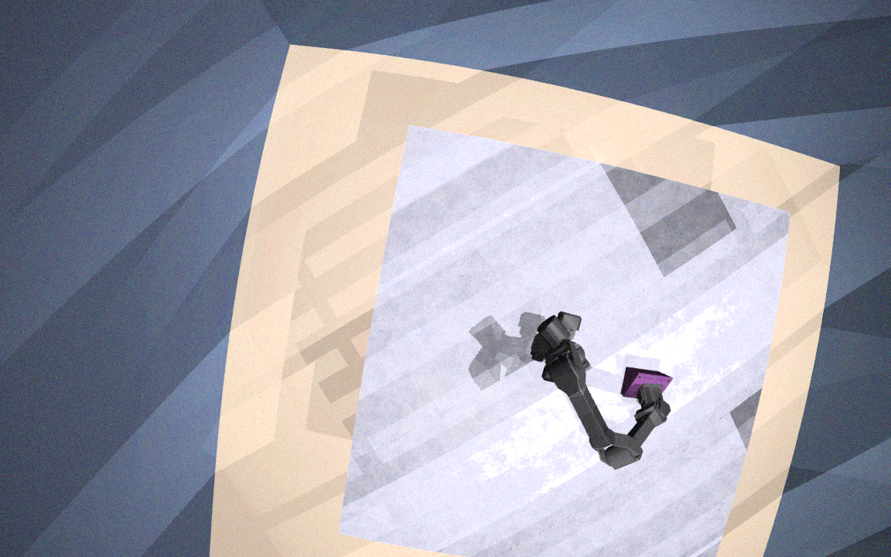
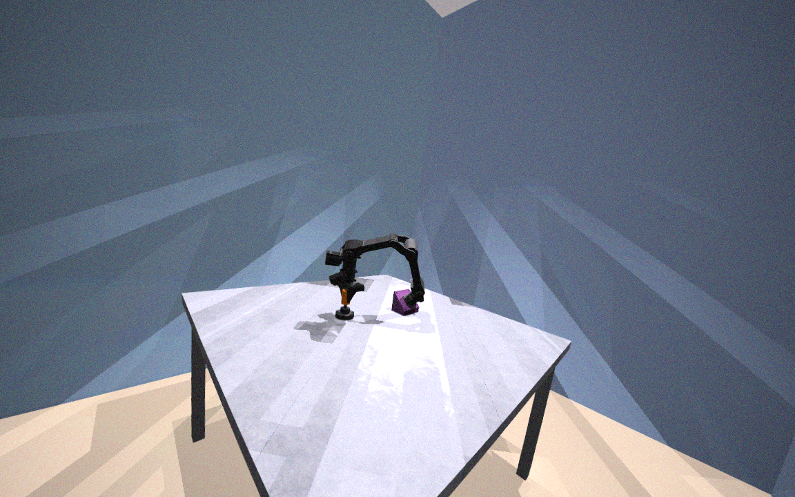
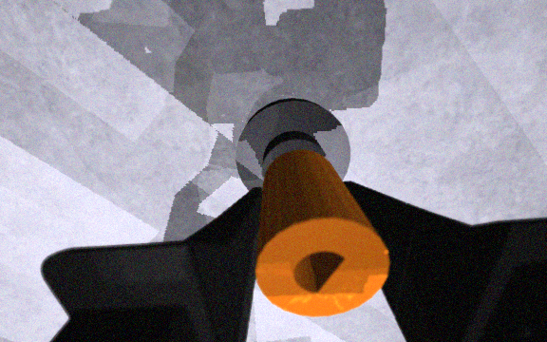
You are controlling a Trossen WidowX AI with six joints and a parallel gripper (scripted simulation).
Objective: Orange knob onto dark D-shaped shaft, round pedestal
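The orange knob lies 2 cm above my gripper tip. From my gripper tip the other things lie so: short shaft 4 cm below.
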